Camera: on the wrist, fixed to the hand. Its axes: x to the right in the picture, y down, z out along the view.
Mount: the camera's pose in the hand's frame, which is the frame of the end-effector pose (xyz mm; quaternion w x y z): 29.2 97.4 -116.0 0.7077 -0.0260 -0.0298 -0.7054
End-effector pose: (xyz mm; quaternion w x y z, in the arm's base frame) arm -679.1 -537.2 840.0 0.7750 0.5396 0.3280 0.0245
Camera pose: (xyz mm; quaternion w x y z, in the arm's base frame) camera -687.5 -390.0 885.5 0.5896 0.1311 0.5890 -0.5369
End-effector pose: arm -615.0 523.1 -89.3 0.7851 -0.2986 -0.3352 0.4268
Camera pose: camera -558.2 571.9 -224.2 0.8389 0.0174 -0.4823 -0.2516
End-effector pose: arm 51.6 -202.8 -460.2 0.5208 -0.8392 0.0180 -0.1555
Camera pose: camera 59.8 -353.7 -491.3 0.2376 -0.6248 -0.5907 -0.4519
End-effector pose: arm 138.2 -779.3 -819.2 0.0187 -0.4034 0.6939 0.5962
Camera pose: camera 114.6 -896.3 -721.4 0.4440 -0.7577 0.1905 0.4388
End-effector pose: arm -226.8 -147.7 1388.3 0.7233 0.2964 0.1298 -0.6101
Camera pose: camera -106.7 -95.3 1306.9 0.0931 0.0812 0.2952 -0.9474
